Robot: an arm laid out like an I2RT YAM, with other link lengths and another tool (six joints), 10 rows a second.
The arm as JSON. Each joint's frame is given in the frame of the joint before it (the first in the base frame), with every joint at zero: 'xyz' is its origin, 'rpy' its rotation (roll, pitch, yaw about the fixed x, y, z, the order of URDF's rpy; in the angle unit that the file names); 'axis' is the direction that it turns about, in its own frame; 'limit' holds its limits. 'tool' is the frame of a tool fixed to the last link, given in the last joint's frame.
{
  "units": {
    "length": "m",
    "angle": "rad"
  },
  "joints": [
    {
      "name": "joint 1",
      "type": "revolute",
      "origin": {
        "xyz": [
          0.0,
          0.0,
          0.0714
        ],
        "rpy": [
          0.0,
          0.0,
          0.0
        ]
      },
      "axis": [
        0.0,
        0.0,
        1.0
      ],
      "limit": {
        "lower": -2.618,
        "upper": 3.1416
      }
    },
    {
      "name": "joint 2",
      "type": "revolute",
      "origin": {
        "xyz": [
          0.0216,
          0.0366,
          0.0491
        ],
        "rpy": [
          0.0,
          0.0,
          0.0
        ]
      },
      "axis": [
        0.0,
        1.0,
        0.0
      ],
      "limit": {
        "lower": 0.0,
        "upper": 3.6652
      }
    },
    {
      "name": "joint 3",
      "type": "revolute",
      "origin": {
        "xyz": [
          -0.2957,
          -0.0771,
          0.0
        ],
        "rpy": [
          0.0,
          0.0,
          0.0
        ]
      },
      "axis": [
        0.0,
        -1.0,
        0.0
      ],
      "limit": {
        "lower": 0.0,
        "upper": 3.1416
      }
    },
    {
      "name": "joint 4",
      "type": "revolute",
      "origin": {
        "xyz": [
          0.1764,
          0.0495,
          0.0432
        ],
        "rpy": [
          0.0,
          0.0,
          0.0
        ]
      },
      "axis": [
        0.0,
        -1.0,
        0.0
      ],
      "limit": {
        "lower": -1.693,
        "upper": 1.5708
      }
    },
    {
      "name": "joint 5",
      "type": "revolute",
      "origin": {
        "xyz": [
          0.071,
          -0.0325,
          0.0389
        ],
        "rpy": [
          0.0,
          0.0,
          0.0
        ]
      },
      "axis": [
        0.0,
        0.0,
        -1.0
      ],
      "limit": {
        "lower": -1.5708,
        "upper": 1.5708
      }
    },
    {
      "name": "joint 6",
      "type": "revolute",
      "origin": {
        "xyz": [
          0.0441,
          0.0,
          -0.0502
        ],
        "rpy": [
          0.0,
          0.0,
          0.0
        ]
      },
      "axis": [
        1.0,
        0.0,
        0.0
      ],
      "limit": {
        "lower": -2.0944,
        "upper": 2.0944
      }
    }
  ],
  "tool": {
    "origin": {
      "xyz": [
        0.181,
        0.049,
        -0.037
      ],
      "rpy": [
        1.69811,
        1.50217,
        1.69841
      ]
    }
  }
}
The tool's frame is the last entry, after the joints.
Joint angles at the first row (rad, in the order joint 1, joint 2, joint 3, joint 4, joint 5, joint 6):
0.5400, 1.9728, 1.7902, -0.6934, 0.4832, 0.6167
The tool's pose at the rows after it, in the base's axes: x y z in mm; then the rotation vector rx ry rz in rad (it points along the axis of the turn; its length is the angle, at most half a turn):
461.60 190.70 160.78 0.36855 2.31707 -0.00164
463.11 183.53 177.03 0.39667 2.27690 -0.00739
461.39 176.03 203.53 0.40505 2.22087 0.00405
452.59 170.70 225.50 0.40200 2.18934 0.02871
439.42 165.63 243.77 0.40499 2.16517 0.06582
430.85 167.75 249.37 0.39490 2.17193 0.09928
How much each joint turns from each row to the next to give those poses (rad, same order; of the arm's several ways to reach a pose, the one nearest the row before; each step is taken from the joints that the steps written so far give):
0.0000, -0.0001, 0.0000, -0.0244, 0.0000, 0.0000
0.0000, -0.0274, 0.0107, -0.0124, 0.0306, 0.0107
0.0000, -0.0553, 0.0000, 0.0000, 0.0245, -0.0107
-0.0001, -0.0613, -0.0107, -0.0091, 0.0001, -0.0108
0.0001, -0.0720, -0.0352, -0.0001, -0.0107, 0.0000
0.0000, -0.0294, -0.0109, -0.0091, -0.0275, 0.0000

